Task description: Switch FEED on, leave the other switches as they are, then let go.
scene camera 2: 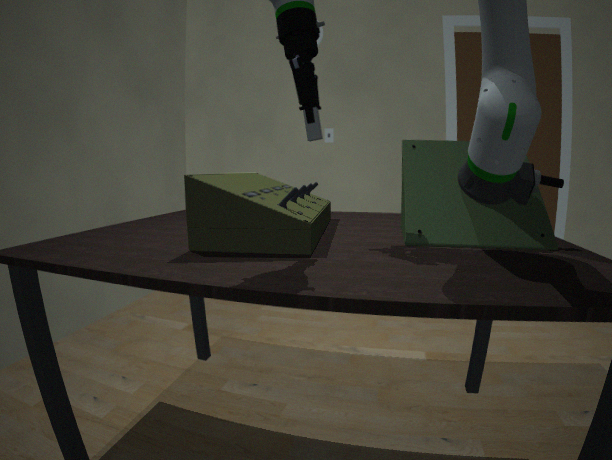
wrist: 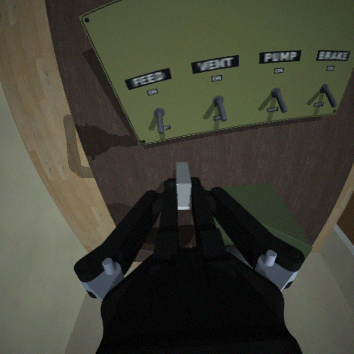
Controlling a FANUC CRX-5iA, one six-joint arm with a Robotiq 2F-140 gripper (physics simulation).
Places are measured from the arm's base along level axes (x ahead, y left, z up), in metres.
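Pixels of known places: gripper, fingertip midpoint: [scene camera 2: 315,139] [wrist: 181,171]; arm's base at its link origin: [scene camera 2: 486,181].
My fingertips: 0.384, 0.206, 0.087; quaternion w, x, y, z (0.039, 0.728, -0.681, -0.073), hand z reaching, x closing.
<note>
For each thing: its middle in the pictures, then the offset to it from my fingertips, as dx, dy, dz. Level surfaces: height alone.
- yellow-green switch box at the middle of its body: [wrist: 239,60] [scene camera 2: 272,209] +0.166, -0.109, -0.169
- FEED lever at the middle of its body: [wrist: 159,121] [scene camera 2: 289,196] +0.041, +0.046, -0.120
- VENT lever at the middle of its body: [wrist: 221,109] +0.069, -0.070, -0.120
- PUMP lever at the middle of its body: [wrist: 280,101] +0.098, -0.187, -0.120
- BRAKE lever at the middle of its body: [wrist: 329,96] +0.126, -0.304, -0.120
- dark wooden table at its surface level: dz -0.228
A yellow-green switch box [scene camera 2: 250,220] [wrist: 200,30] with a sloped top stands on the table. In the wrist view its labels read FEED, VENT, PUMP and BRAKE. The FEED lever [wrist: 160,121], the VENT lever [wrist: 220,109], the PUMP lever [wrist: 279,100] and the BRAKE lever [wrist: 328,96] all tilt away from their ON marks, towards the OFF side. In the scene view the levers overlap. My gripper [scene camera 2: 314,140] [wrist: 181,171] is shut and empty. It hangs in the air above the box, apart from the levers.
A green slanted block [scene camera 2: 435,200] [wrist: 265,205] stands on the dark wooden table [scene camera 2: 150,270] [wrist: 115,165], to the right of the box in the scene view. The arm's grey lower part [scene camera 2: 505,120] stands at that block. A door [scene camera 2: 547,100] and walls are behind.
</note>
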